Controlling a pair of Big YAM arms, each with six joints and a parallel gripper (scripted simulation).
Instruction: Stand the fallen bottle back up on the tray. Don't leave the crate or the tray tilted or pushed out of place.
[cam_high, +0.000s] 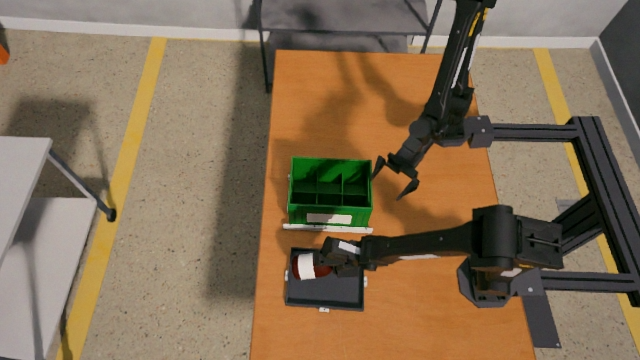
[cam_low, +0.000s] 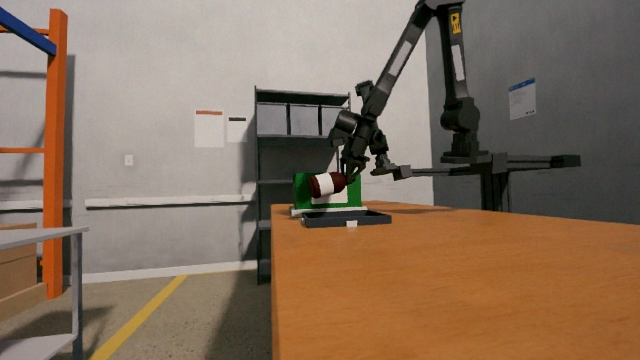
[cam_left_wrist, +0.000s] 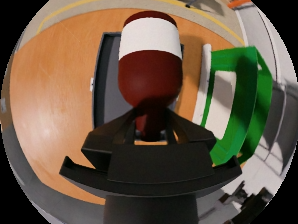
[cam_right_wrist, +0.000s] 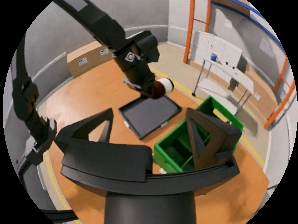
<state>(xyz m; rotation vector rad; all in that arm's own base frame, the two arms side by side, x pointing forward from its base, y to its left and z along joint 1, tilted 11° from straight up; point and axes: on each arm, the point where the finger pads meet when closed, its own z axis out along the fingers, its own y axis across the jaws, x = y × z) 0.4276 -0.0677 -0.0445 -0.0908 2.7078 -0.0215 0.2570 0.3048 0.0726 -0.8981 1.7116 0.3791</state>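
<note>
The bottle is 5 cm ahead of my left hand and 1 cm below it. Round my left hand: tray 2 cm ahead, 1 cm to the left, 12 cm below; then green crate 26 cm to the right, 5 cm below.
</note>
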